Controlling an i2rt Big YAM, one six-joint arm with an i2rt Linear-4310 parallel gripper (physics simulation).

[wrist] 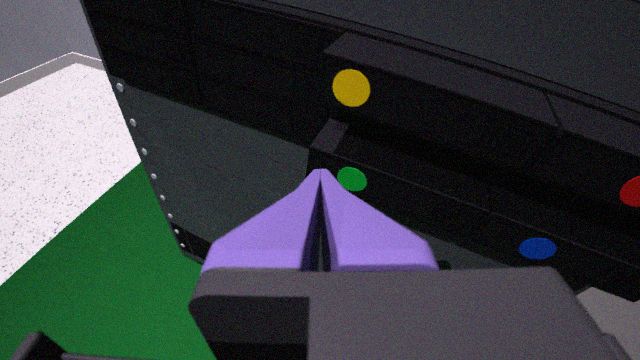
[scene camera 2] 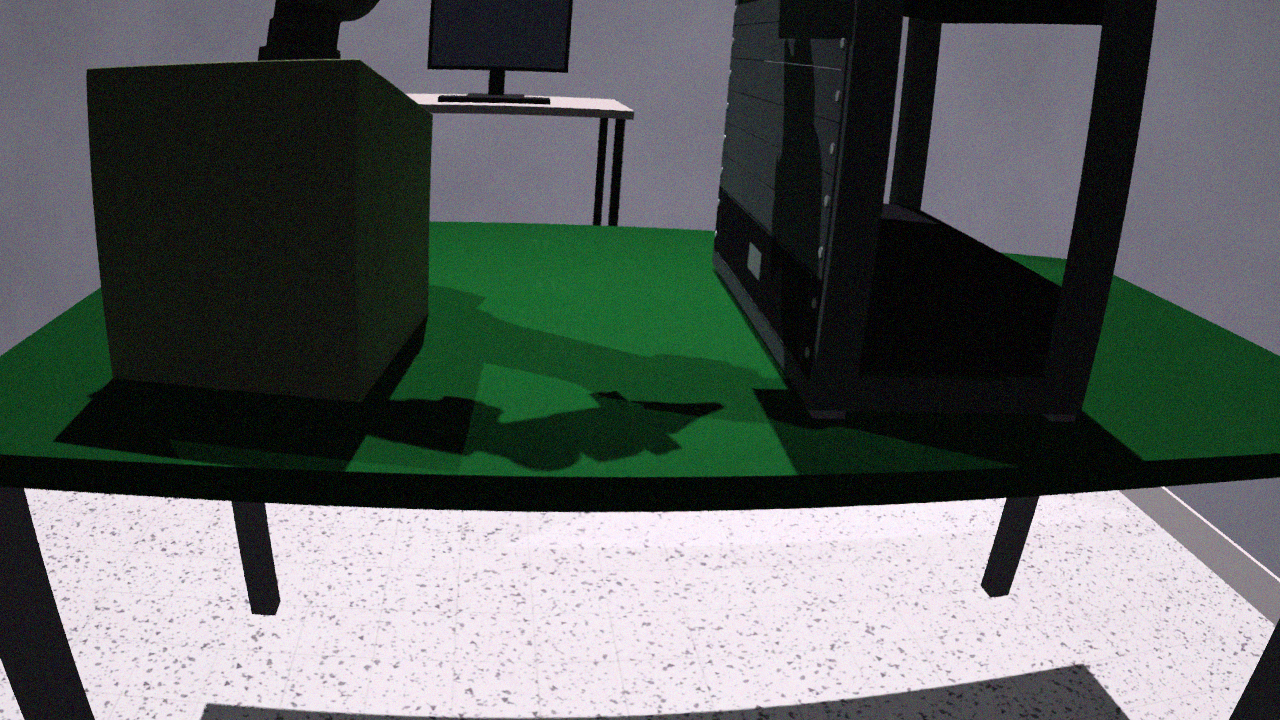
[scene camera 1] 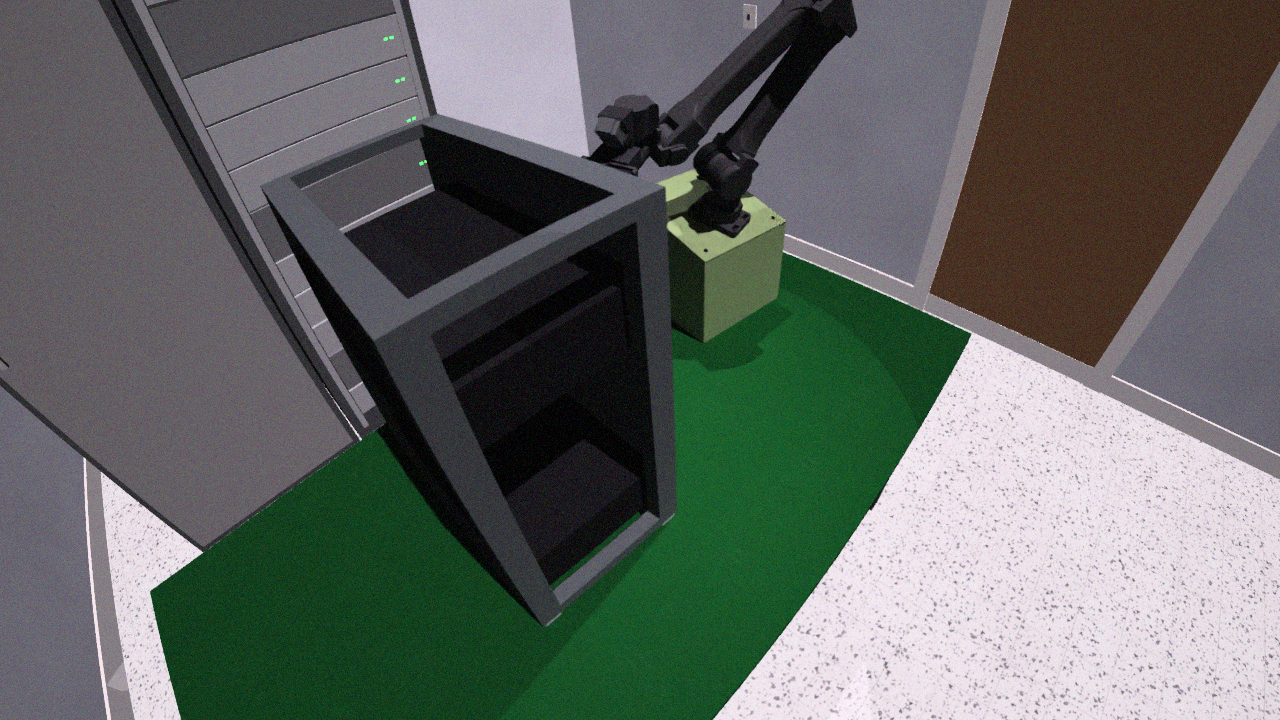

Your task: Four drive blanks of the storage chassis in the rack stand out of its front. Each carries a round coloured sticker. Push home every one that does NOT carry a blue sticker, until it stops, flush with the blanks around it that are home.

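Pixels of known places: gripper, between the fingertips: (wrist: 320,180); arm's base, origin of its link: (scene camera 2: 295,98) (scene camera 1: 718,217).
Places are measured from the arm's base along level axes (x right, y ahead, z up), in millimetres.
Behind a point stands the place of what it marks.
In the wrist view four dark blanks stand out of the chassis front. In the upper row are the blank with a yellow sticker (wrist: 351,88) {x 34, y 439, z 218 mm} and, at the right edge, the one with a red sticker (wrist: 631,191) {x 167, y 411, z 216 mm}. Below them are the blank with a green sticker (wrist: 352,179) {x 46, y 436, z 162 mm} and, further right, the one with a blue sticker (wrist: 538,248) {x 159, y 413, z 162 mm}. My gripper (wrist: 320,180) {x 29, y 401, z 190 mm} is shut and empty. Its purple tips show just left of the green sticker, over the left end of that blank; whether they touch it I cannot tell. In scene camera 1 the rack partly hides the gripper.
The open-framed rack (scene camera 1: 523,251) {x -182, y 695, z 344 mm} (scene camera 2: 1102,179) {x 325, y 696, z -2 mm} stands on the green table top (scene camera 1: 760,447) {x -281, y 344, z -242 mm} (scene camera 2: 581,268) {x -222, y 359, z -241 mm}. The arm's base sits on a green box (scene camera 1: 742,277) {x -79, y 31, z -115 mm} (scene camera 2: 223,232) {x 159, y -47, z -99 mm} facing the chassis front. A tall grey cabinet (scene camera 1: 179,268) stands beside the table.
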